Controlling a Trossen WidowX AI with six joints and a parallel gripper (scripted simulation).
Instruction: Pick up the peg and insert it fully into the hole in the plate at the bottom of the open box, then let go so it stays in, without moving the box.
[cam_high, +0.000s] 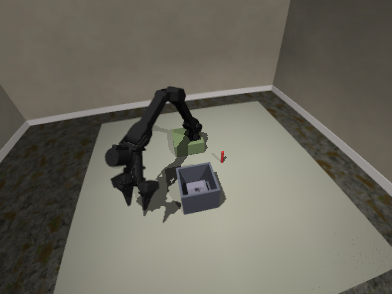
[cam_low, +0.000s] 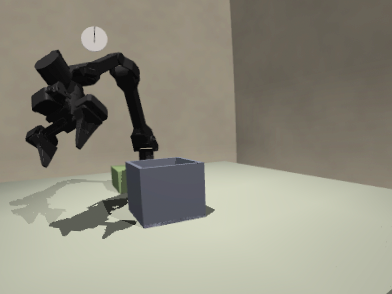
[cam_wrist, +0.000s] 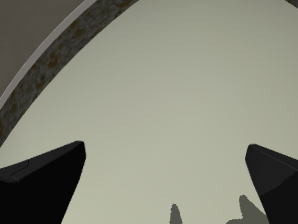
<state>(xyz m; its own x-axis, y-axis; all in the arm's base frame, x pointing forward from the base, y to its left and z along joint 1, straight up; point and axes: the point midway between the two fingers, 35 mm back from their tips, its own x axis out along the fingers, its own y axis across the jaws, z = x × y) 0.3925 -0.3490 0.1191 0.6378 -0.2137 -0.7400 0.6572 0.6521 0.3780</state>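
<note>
The red peg lies 45 cm to the left of my hand, 22 cm behind it and 16 cm below it. Also, from my hand: pale plate: 25 cm to the left, 16 cm below, 6 cm behind.
</note>
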